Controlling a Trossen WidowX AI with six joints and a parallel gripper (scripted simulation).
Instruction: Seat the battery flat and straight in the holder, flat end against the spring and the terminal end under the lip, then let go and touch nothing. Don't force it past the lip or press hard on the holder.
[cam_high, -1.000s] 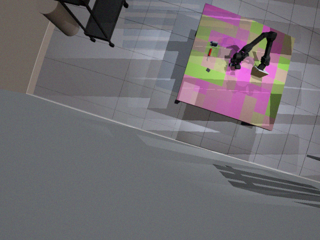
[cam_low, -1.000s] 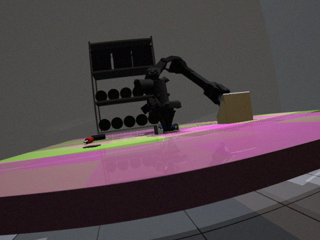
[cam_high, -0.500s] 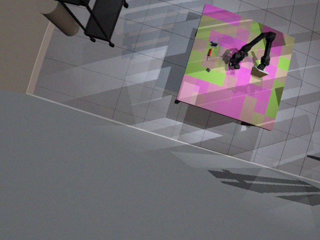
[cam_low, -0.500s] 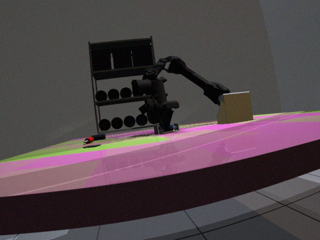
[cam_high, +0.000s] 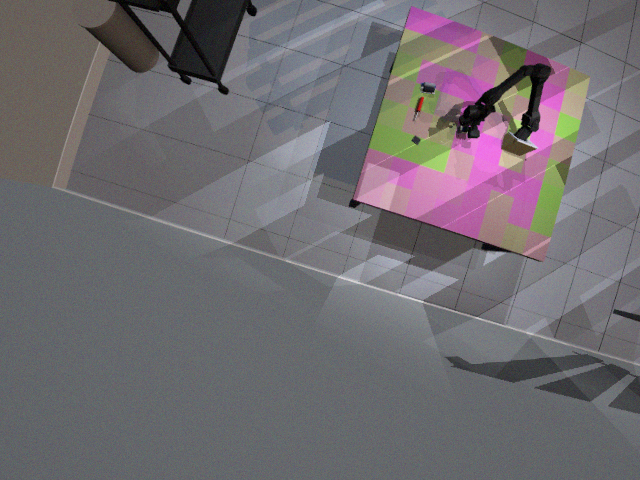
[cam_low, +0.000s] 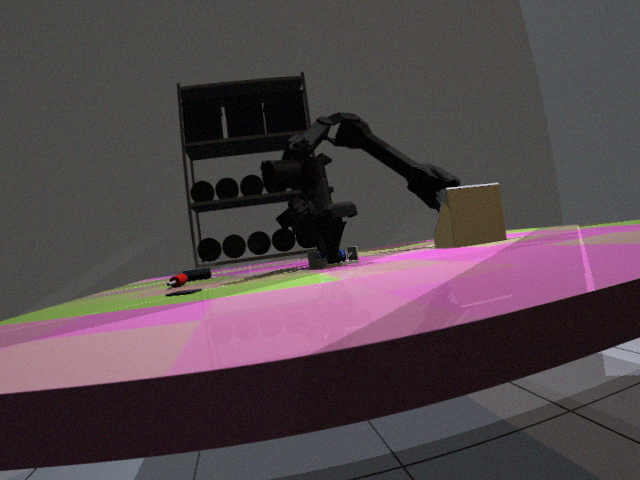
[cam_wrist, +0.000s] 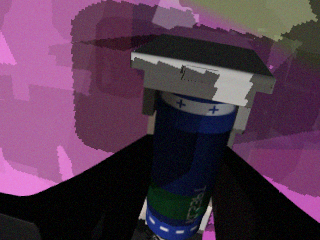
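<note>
Now: the battery 1 cm above my gripper tip. Also, from my gripper tip: dark remote battery door: 27 cm ahead, 16 cm to the left, 1 cm below.
</note>
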